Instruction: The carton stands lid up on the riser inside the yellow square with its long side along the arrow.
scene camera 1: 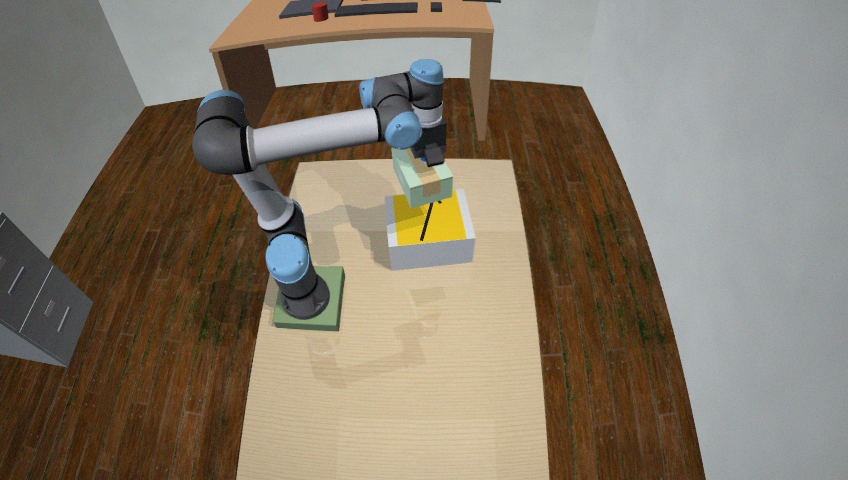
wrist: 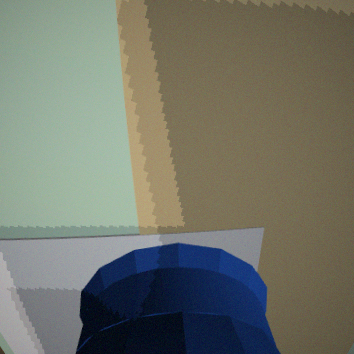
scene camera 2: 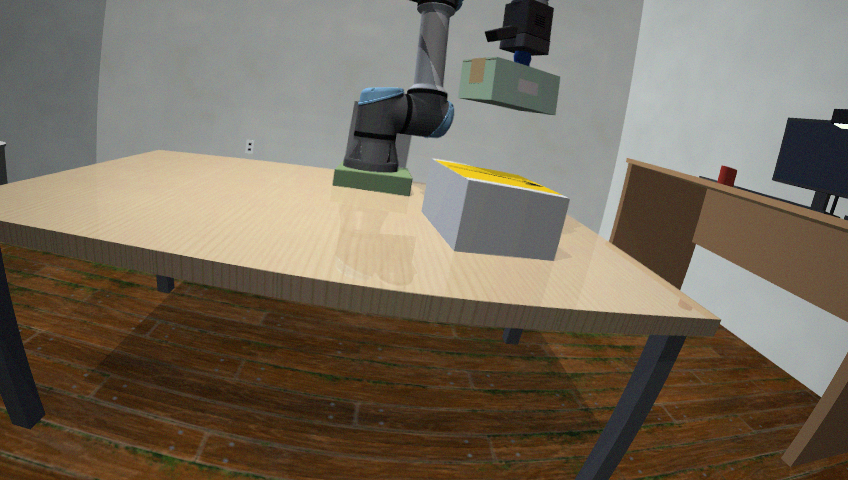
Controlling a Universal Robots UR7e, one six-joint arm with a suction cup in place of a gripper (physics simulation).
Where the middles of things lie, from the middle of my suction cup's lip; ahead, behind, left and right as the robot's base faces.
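My suction cup is 300 mm above the white riser (scene camera 2: 480, 210), and it is 10 mm to the left of the riser.
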